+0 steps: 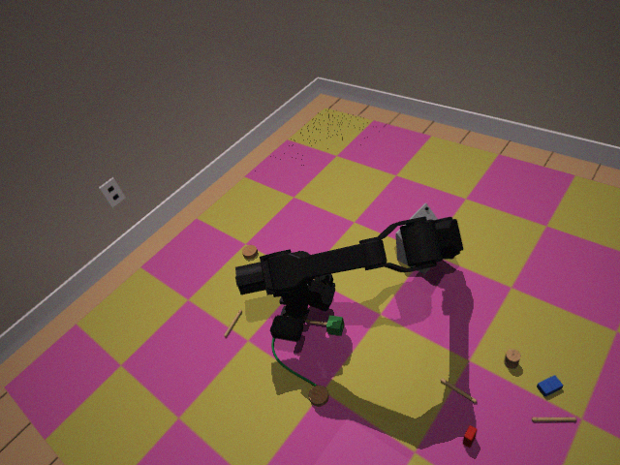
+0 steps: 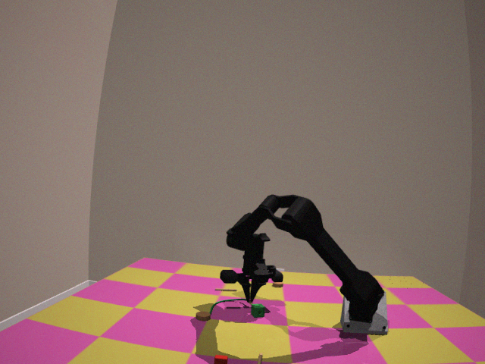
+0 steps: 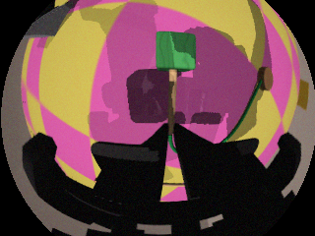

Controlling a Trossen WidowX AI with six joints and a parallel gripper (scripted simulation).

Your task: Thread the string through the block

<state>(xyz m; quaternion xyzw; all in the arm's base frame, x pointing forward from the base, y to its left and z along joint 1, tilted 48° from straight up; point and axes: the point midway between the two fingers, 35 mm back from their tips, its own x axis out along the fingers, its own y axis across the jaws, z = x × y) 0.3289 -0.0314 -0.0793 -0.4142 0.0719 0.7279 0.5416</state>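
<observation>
Now: the green block 40 mm behind my gripper tip and 60 mm to the left of it. Also, from my gripper tip: round wooden button: 100 mm ahead, 150 mm to the left, 10 mm below; thin wooden stick: 10 mm behind, 10 mm to the left; red block: 40 mm behind, 420 mm to the left.
</observation>
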